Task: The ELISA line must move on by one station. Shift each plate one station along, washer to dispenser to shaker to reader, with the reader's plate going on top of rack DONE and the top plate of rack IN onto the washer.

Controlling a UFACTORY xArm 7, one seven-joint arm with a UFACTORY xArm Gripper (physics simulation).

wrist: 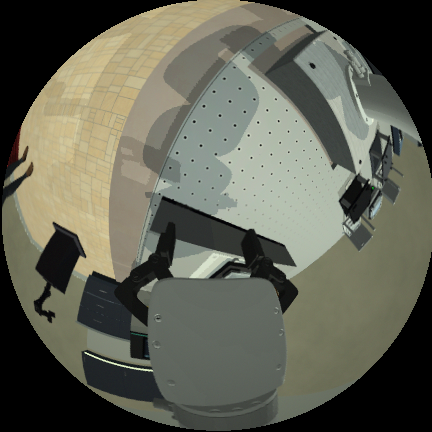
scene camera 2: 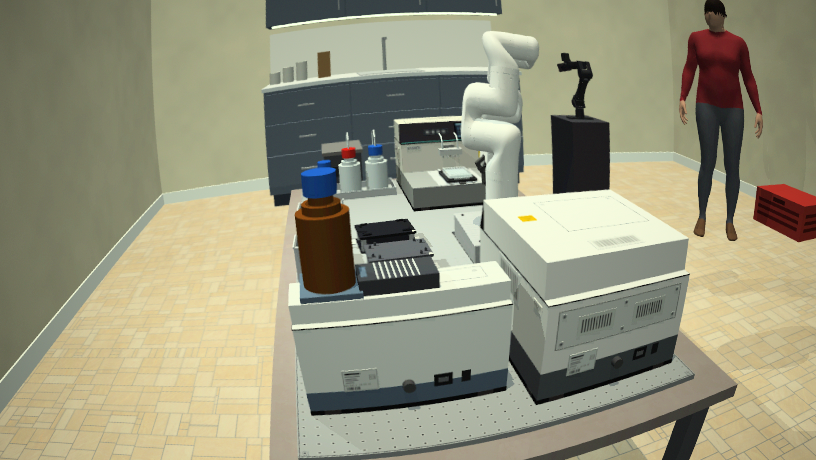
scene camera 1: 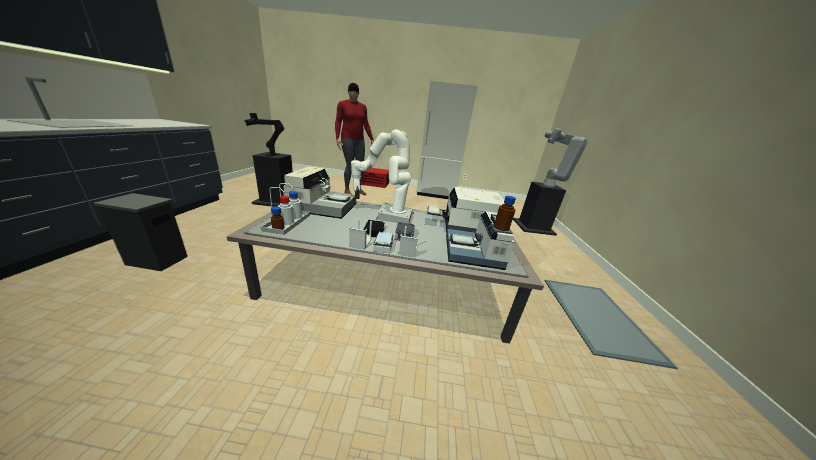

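Note:
My gripper is open and empty, low beside the plate on the left instrument's deck; in scene camera 2 the arm mostly hides it. That plate lies flat under the tubing head; the gripper body hides most of it in the wrist view. Another plate lies on the blue-based instrument at the front right. A third plate sits beside the white box instrument. A plate also sits between two upright pale panels. The rack labels cannot be read.
A black unit and a dark grey unit stand mid-table. Capped bottles stand in a tray at the left. A tall amber bottle stands on the front-right instrument.

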